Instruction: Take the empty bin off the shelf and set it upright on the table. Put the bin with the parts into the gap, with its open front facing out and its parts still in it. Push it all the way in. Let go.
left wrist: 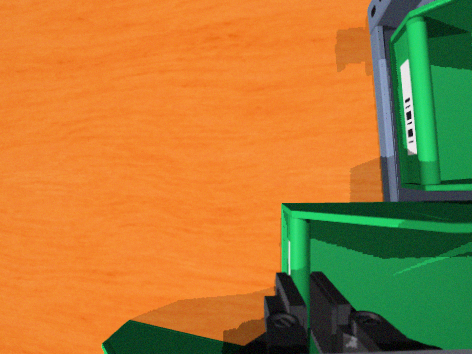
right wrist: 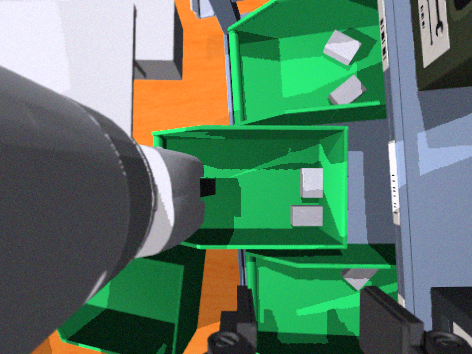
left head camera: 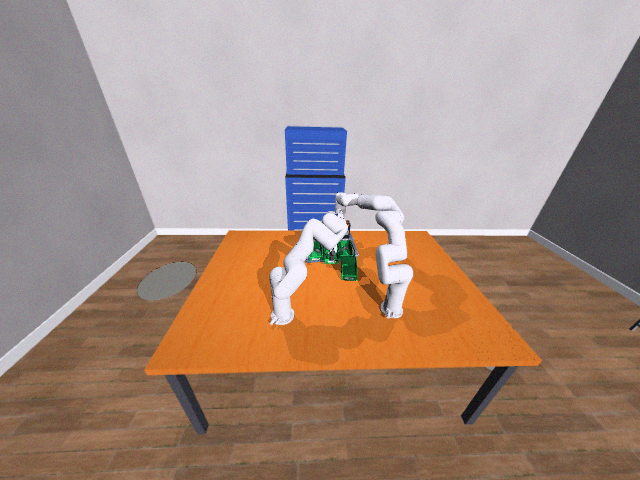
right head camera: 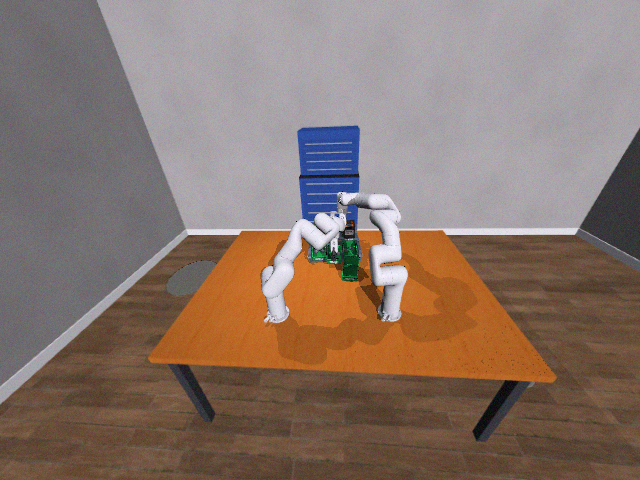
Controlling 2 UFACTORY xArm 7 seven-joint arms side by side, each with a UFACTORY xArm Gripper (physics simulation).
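Frame: origin at the left arm's base, x ahead, y left, z up, level; centimetres.
Seen in the pictures: left gripper, fingertip midpoint: (left wrist: pixel 297 299) (left head camera: pixel 331 260) (right head camera: pixel 333 260); right gripper, fingertip midpoint: (right wrist: pixel 304 315) (right head camera: pixel 342 235); left arm's base at its link origin: (left head camera: pixel 282 315) (right head camera: pixel 278 313); right arm's base at its link origin: (left head camera: pixel 391 309) (right head camera: pixel 389 312).
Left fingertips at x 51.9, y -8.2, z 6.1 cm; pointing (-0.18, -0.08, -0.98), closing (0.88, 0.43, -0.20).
Offsets run from my left fingertips to a thing's top centre. "*": to the spot under its first point. Level surfaces: height alone.
The green bin with the parts {dy +3.5, dx +7.3, dz +4.1 cm} (left wrist: pixel 390 285) (right wrist: pixel 265 195) lies partly in the gap between two bins, its front standing out past theirs; two light grey parts are at its back. My left gripper (left wrist: pixel 297 299) is shut on its front lip; in the right wrist view the left arm covers that end. The empty green bin {dy -12.9, dx -0.3, dz +1.4 cm} (left head camera: pixel 349 267) (right head camera: pixel 350 270) (right wrist: pixel 145 287) stands on the table in front of the shelf's right side, also cut off in the left wrist view (left wrist: pixel 170 339). My right gripper (right wrist: pixel 304 315) is open and empty, above the bin on the right of the gap.
The grey-blue shelf (left wrist: pixel 385 100) (right wrist: pixel 422 200) holds a green bin with two parts {dy +16.8, dx +8.6, dz +2.0 cm} (right wrist: pixel 300 75) left of the gap and another green bin {dy -2.8, dx +20.2, dz +2.0 cm} (right wrist: pixel 300 280) with a part on the right. A dark labelled case {* dy +15.8, dx +16.2, dz +9.1 cm} (right wrist: pixel 455 65) is behind. The orange table {dz -6.1 cm} (left head camera: pixel 232 330) bears both arms.
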